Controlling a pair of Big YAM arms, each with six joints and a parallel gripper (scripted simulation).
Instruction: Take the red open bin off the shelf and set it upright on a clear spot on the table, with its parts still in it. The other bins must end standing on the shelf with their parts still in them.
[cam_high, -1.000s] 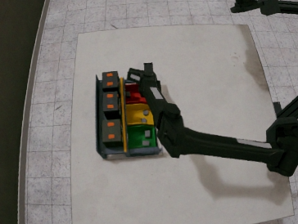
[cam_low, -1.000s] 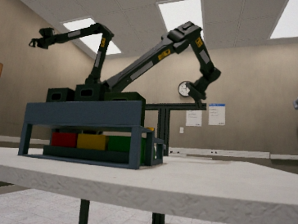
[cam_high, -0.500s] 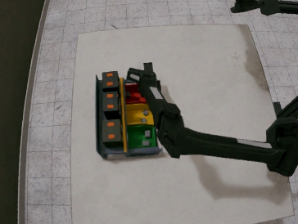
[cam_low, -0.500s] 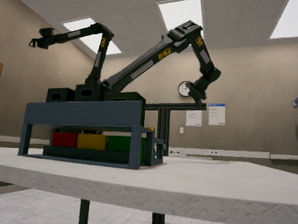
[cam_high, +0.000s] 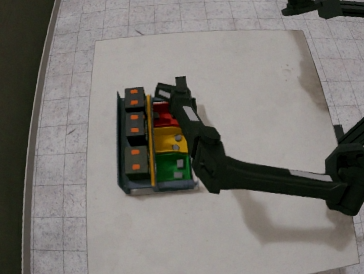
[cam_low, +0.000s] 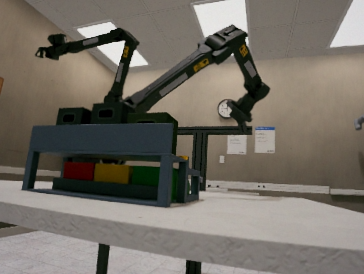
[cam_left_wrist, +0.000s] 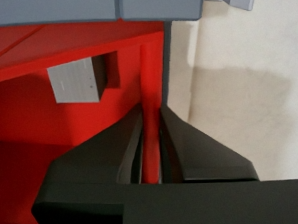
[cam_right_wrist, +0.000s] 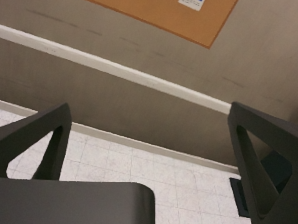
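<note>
The red bin is 80 mm ahead of my left hand. Also, from my left hand: green bin 220 mm to the left, 80 mm ahead; then yellow bin 110 mm to the left, 80 mm ahead.
</note>
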